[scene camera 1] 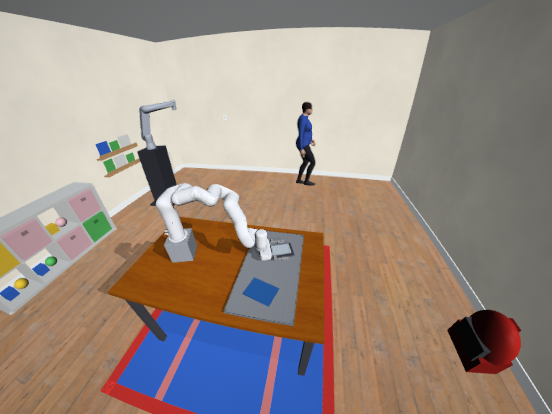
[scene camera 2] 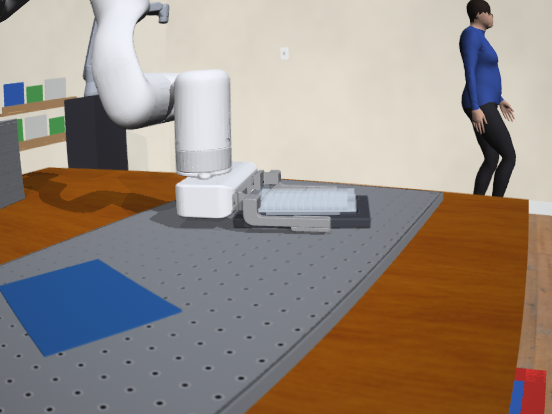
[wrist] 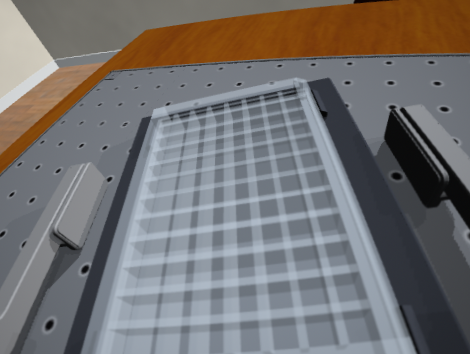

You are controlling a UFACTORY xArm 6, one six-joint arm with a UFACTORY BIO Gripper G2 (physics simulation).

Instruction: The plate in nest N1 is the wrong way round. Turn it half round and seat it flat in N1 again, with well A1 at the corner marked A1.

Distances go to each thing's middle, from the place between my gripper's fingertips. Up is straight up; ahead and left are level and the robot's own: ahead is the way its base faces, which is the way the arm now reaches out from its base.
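Labels:
My hand sits 1 cm to the left of the clear well plate [scene camera 2: 300, 201], 3 cm beyond it and 1 cm lower than it.

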